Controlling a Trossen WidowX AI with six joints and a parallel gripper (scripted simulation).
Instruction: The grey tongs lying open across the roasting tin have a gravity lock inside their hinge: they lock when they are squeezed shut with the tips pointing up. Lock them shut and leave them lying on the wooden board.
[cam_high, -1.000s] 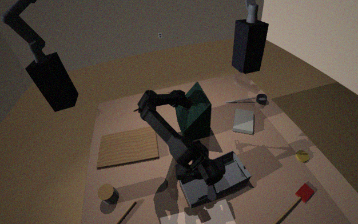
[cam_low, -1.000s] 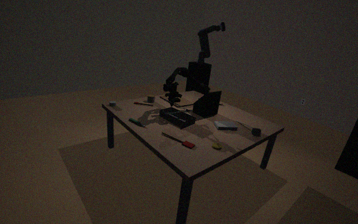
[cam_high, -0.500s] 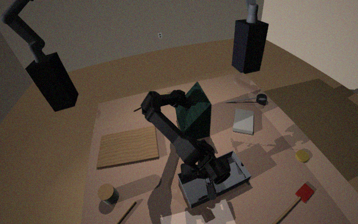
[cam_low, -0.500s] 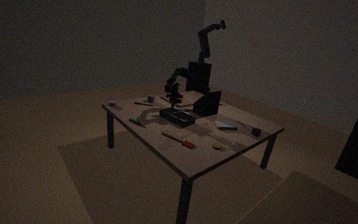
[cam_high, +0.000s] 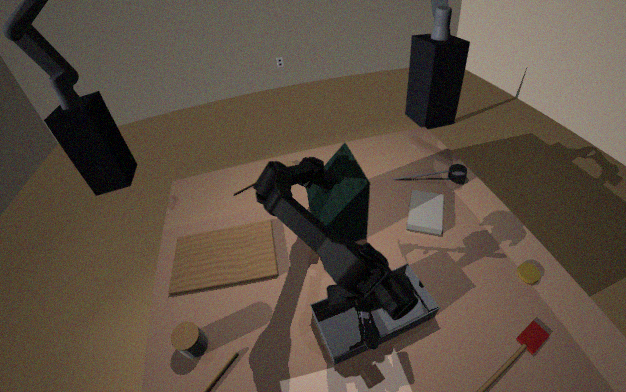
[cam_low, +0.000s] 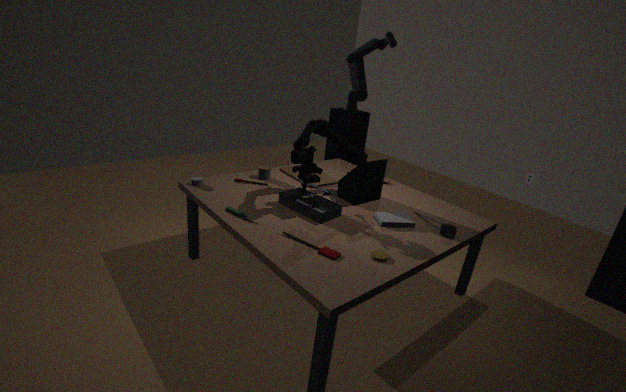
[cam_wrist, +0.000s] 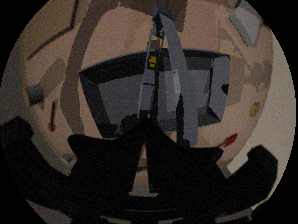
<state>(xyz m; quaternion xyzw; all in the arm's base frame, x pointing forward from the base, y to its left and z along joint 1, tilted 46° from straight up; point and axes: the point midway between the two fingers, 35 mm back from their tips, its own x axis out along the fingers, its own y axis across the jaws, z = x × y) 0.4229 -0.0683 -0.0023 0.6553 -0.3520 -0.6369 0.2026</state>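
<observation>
The roasting tin lies 20 mm behind my gripper tip, 30 mm to the left of it and 70 mm below it. From my gripper tip the other things lie so: red spatula: 230 mm ahead, 340 mm to the left, 100 mm below; tan-topped cylinder: 90 mm behind, 470 mm to the right, 70 mm below; white block: 310 mm behind, 370 mm to the left, 90 mm below.
</observation>
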